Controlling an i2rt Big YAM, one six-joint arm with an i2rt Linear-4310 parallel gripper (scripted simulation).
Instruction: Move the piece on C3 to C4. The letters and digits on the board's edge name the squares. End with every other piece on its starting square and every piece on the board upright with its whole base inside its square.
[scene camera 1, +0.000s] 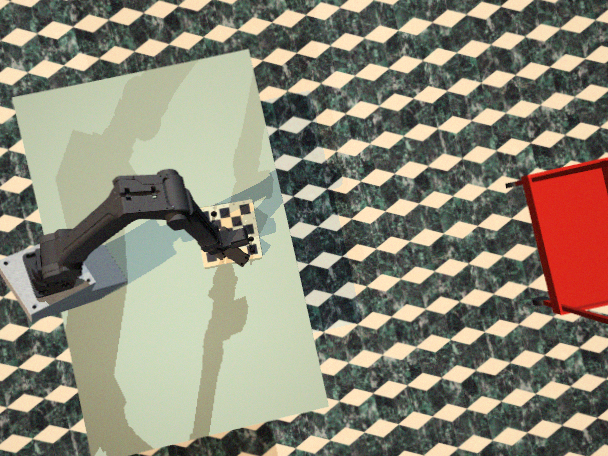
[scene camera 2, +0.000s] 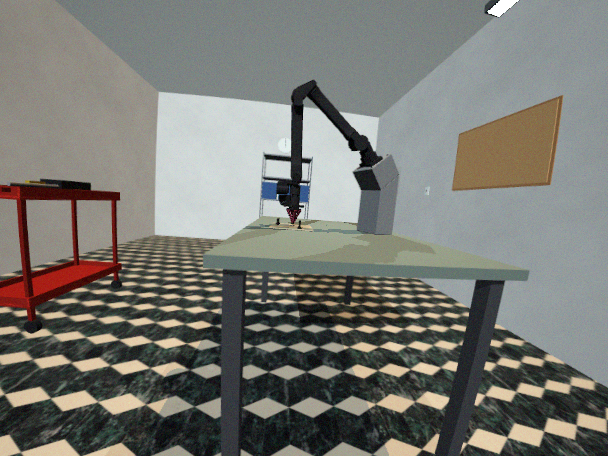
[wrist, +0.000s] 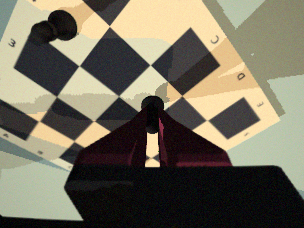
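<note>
There is a small chessboard (scene camera 1: 236, 215) here, and I find the chessboard (wrist: 68, 94) again as I look through the wrist view. My gripper (wrist: 152, 114) is visible to me too.
</note>
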